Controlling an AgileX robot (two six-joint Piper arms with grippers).
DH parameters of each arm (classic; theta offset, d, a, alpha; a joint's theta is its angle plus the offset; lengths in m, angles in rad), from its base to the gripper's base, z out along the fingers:
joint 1: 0 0.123 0 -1.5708
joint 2: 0.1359 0 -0.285 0
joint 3: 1.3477 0 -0.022 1.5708
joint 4: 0 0.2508 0 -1.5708
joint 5: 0 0 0.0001 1.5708
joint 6: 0 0.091 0 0
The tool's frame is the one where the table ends.
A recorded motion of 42 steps. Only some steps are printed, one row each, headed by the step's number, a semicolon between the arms.
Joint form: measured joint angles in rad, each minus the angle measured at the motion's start. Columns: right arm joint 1, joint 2, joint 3, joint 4, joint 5, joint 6; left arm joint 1, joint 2, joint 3, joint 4, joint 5, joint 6.
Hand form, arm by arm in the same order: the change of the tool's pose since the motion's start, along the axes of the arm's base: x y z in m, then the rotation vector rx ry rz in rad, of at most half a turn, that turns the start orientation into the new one. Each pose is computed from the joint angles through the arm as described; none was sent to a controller.
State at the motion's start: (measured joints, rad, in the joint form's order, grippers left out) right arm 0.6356 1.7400 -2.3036 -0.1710 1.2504 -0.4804; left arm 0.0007 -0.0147 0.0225 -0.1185 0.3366 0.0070
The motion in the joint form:
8: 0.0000 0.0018 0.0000 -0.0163 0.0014 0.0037; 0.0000 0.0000 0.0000 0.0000 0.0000 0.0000
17: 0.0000 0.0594 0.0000 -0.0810 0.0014 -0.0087; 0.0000 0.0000 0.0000 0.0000 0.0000 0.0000
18: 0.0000 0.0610 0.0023 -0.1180 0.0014 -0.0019; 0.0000 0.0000 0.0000 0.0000 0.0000 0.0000
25: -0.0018 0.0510 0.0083 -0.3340 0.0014 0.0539; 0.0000 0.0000 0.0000 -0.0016 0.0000 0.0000
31: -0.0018 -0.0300 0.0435 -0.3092 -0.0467 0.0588; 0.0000 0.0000 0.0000 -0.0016 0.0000 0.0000
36: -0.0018 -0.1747 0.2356 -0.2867 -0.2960 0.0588; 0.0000 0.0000 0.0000 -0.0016 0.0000 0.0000
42: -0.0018 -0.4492 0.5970 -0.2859 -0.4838 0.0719; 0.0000 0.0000 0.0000 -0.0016 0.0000 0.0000
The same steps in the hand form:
8: 0.0012 -0.0008 -0.0005 -0.0094 -0.0038 -0.0121; 0.0000 0.0000 0.0000 0.0000 0.0000 0.0000
17: 0.0215 0.0074 -0.0201 -0.0955 0.0071 -0.0424; 0.0000 0.0000 0.0000 0.0000 0.0000 0.0000
18: 0.0236 0.0051 -0.0206 -0.1170 -0.0055 -0.0677; 0.0000 0.0000 0.0000 0.0000 0.0000 0.0000
25: 0.0285 -0.0135 -0.0126 -0.2102 -0.1013 -0.2261; 0.0000 0.0000 0.0000 -0.0016 0.0000 -0.0001
31: 0.0075 -0.0258 0.0092 -0.1391 -0.1630 -0.2056; 0.0000 0.0000 0.0000 -0.0016 0.0000 -0.0001
36: -0.0148 -0.0342 0.0234 -0.0471 -0.3302 -0.1177; 0.0000 0.0000 0.0000 -0.0016 0.0000 -0.0001
42: -0.0670 -0.0663 0.0132 -0.0045 -0.4170 -0.0568; 0.0000 0.0000 0.0000 -0.0016 0.0000 -0.0001

